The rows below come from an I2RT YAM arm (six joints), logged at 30 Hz.
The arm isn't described. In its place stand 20 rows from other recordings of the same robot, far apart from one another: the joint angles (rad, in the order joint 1, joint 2, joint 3, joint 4, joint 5, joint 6), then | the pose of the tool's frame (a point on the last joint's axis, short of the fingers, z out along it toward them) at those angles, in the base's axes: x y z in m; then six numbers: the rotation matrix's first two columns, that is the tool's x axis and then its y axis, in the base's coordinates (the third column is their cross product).
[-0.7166, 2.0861, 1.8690, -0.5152, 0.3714, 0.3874] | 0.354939 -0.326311 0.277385 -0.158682 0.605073 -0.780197 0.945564 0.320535 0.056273
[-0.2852, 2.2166, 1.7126, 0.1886, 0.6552, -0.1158] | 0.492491 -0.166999 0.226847 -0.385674 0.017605 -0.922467 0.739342 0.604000 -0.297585
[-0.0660, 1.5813, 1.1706, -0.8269, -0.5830, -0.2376] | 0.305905 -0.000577 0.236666 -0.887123 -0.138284 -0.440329 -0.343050 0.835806 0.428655
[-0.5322, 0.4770, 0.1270, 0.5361, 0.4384, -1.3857] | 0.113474 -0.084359 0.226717 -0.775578 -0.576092 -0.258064 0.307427 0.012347 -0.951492
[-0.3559, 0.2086, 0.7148, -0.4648, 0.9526, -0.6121] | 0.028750 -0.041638 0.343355 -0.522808 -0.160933 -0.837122 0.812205 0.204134 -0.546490
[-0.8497, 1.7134, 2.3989, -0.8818, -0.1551, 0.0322] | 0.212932 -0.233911 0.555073 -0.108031 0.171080 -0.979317 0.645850 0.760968 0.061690
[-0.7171, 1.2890, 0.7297, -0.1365, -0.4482, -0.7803] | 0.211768 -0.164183 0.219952 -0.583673 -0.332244 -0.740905 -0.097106 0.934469 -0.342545
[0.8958, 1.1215, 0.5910, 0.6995, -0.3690, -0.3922] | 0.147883 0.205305 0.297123 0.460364 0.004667 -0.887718 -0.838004 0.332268 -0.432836
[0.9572, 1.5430, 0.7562, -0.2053, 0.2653, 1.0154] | 0.173125 0.229606 0.155572 -0.854404 0.210865 -0.474900 0.037126 0.936393 0.348983
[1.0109, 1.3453, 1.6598, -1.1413, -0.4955, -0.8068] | 0.116689 0.218038 0.426173 0.391391 -0.571654 -0.721128 -0.916155 -0.315682 -0.246993
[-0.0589, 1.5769, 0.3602, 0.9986, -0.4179, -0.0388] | 0.267241 -0.001285 0.145450 -0.202581 -0.023568 -0.978982 -0.349862 0.935473 0.049877
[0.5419, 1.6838, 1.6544, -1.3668, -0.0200, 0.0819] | 0.269901 0.163316 0.320663 -0.883306 -0.436294 -0.171517 -0.447877 0.893454 0.033840
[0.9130, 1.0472, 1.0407, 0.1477, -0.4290, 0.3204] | 0.134216 0.197946 0.415508 -0.224281 0.178162 -0.958100 -0.949072 0.183298 0.256252
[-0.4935, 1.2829, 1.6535, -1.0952, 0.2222, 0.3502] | 0.201557 -0.117324 0.439229 -0.339930 0.562837 -0.753433 0.770795 0.625740 0.119683
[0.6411, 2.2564, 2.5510, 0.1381, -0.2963, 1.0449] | 0.396314 0.308722 0.491706 -0.509756 0.651719 -0.561615 -0.684439 0.088299 0.723704
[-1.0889, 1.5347, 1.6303, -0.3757, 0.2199, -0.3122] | 0.156781 -0.316514 0.430379 -0.417392 0.151258 -0.896050 0.876081 0.328901 -0.352571
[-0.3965, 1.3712, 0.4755, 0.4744, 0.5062, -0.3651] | 0.236441 -0.117704 0.175506 -0.618673 -0.079509 -0.781615 0.562048 0.650343 -0.511034
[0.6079, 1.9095, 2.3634, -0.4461, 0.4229, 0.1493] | 0.343300 0.221069 0.524683 -0.021031 0.150612 -0.988369 -0.182863 0.971332 0.151907
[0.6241, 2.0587, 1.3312, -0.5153, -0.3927, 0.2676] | 0.317500 0.245426 0.127390 -0.910094 -0.354335 -0.214887 -0.414016 0.799837 0.434570
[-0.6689, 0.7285, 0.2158, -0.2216, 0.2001, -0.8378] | 0.110752 -0.096566 0.148402 -0.889411 -0.225364 -0.397691 0.093429 0.762024 -0.640773
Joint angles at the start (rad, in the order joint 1, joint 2, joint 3, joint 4, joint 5, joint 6):
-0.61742, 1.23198, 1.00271, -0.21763, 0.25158, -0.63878
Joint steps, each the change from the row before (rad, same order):
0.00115, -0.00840, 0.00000, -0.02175, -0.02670, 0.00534
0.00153, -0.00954, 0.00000, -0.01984, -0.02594, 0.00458
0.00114, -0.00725, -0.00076, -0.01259, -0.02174, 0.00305
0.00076, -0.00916, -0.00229, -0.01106, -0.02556, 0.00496
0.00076, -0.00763, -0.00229, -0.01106, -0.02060, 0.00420
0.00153, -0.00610, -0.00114, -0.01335, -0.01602, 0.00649
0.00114, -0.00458, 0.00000, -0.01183, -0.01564, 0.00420
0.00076, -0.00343, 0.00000, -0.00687, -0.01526, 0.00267
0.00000, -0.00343, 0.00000, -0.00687, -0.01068, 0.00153
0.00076, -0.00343, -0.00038, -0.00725, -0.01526, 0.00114
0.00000, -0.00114, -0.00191, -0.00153, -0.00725, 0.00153
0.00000, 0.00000, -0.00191, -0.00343, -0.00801, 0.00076
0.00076, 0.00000, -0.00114, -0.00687, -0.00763, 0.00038
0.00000, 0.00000, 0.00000, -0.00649, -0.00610, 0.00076
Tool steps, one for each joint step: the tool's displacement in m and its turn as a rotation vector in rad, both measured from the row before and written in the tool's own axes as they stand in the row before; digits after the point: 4 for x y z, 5 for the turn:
0.0005, 0.0012, -0.0025, -0.02995, -0.00614, 0.00170
0.0002, 0.0010, -0.0029, -0.02790, -0.00810, 0.00174
0.0001, 0.0009, -0.0021, -0.02188, -0.00858, 0.00140
0.0002, 0.0010, -0.0025, -0.02368, -0.01200, 0.00393
0.0004, 0.0011, -0.0020, -0.02058, -0.00777, 0.00304
0.0004, 0.0012, -0.0017, -0.01895, -0.00326, 0.00474
0.0002, 0.0010, -0.0014, -0.01774, -0.00364, 0.00288
-0.0001, 0.0007, -0.0010, -0.01503, -0.00626, 0.00199
0.0001, 0.0004, -0.0010, -0.01074, -0.00323, 0.00126
0.0001, 0.0009, -0.0010, -0.01549, -0.00557, 0.00049
0.0004, 0.0006, -0.0001, -0.00728, -0.00220, 0.00140
0.0006, 0.0008, 0.0003, -0.00962, -0.00011, 0.00051
0.0007, 0.0010, 0.0001, -0.01135, 0.00194, -0.00031
0.0005, 0.0006, 0.0000, -0.00869, 0.00193, 0.00055

